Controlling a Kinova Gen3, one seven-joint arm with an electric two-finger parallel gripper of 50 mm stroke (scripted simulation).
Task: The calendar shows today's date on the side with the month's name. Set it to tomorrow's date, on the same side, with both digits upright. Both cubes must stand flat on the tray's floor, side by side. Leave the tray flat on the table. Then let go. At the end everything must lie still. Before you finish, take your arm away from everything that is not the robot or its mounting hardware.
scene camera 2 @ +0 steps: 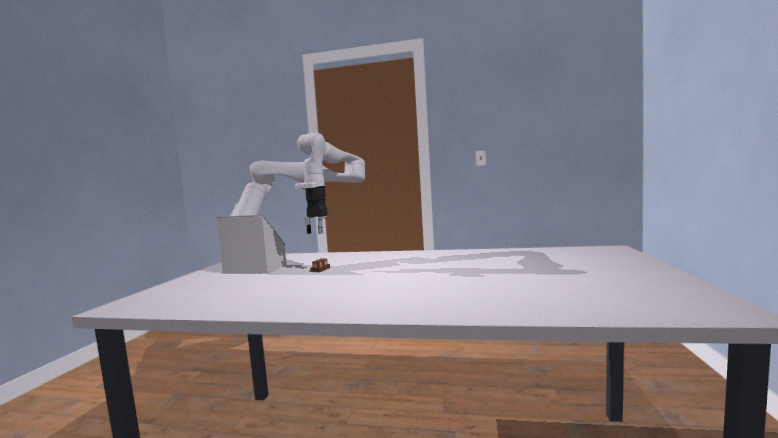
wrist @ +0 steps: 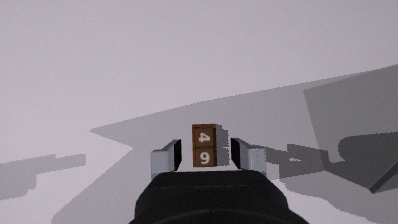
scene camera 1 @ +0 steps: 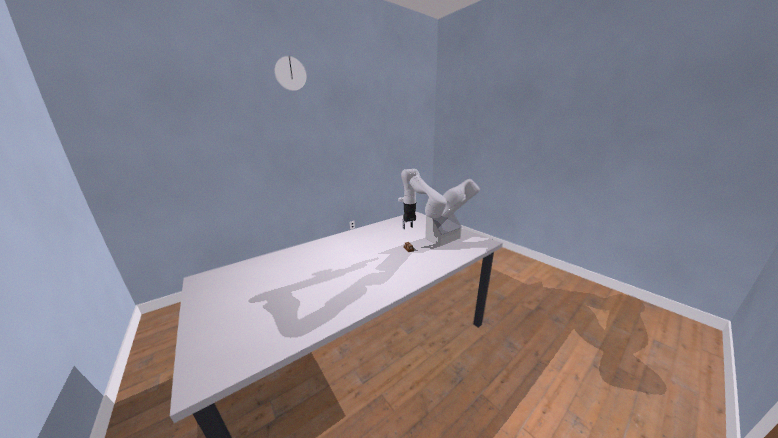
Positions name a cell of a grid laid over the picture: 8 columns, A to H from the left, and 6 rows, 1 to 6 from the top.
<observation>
In view: my gripper (scene camera 2: D4).
My gripper is seen too in the wrist view (wrist: E5).
</observation>
